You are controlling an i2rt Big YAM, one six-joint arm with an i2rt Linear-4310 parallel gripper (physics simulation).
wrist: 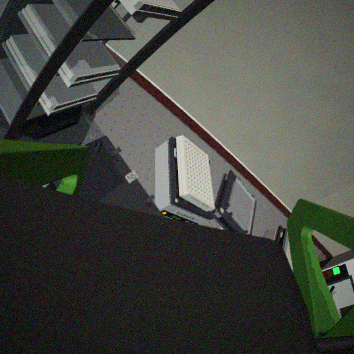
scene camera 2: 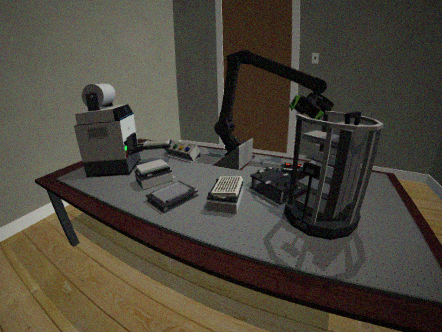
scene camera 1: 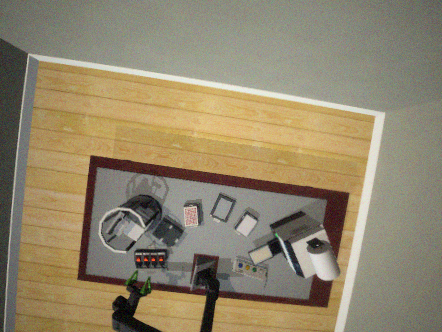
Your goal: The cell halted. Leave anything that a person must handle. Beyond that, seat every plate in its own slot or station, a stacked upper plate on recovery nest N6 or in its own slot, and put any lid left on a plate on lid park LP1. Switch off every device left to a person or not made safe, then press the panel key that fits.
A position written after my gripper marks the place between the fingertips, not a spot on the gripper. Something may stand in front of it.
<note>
My gripper (wrist: 197,187) is open, with nothing in its grasp. Also in view: a red-edged well plate (wrist: 194,182) and a round plate hotel (wrist: 42,42).
</note>
